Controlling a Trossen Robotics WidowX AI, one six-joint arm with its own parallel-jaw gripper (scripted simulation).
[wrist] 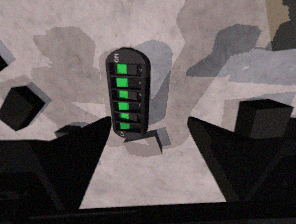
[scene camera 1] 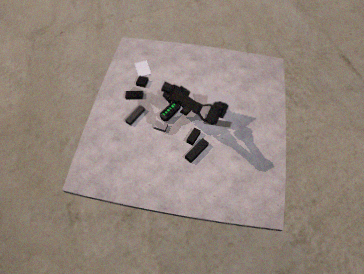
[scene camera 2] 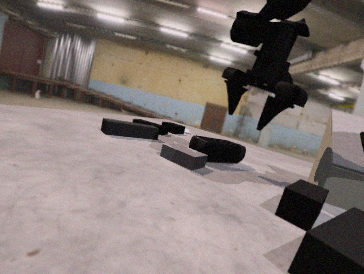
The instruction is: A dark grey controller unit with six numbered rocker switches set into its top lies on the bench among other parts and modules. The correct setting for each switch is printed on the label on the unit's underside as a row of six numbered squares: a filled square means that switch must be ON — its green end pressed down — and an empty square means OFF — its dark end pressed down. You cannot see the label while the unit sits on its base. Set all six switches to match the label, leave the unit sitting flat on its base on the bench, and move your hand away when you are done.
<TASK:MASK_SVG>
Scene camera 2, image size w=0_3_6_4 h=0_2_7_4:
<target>my gripper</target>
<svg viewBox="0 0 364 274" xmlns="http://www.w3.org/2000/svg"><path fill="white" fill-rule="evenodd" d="M268 46L261 46L260 51L255 49L254 55L257 56L257 59L252 69L247 69L246 73L239 69L228 67L221 76L228 79L224 80L227 87L229 115L233 114L242 95L248 90L243 86L249 84L255 88L275 94L274 98L268 95L265 107L256 128L259 131L284 109L289 107L295 108L293 105L304 108L308 100L307 92L298 85L293 84L288 71L291 63L286 62L289 55L279 49Z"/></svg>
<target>grey slab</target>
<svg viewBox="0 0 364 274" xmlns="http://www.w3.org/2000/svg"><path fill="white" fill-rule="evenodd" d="M162 145L160 156L186 169L193 171L204 168L208 157L206 154L178 143Z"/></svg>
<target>long bar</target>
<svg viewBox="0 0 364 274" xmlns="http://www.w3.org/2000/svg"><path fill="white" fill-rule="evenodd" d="M103 117L101 131L105 135L158 140L160 129L153 125Z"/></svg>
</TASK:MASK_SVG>
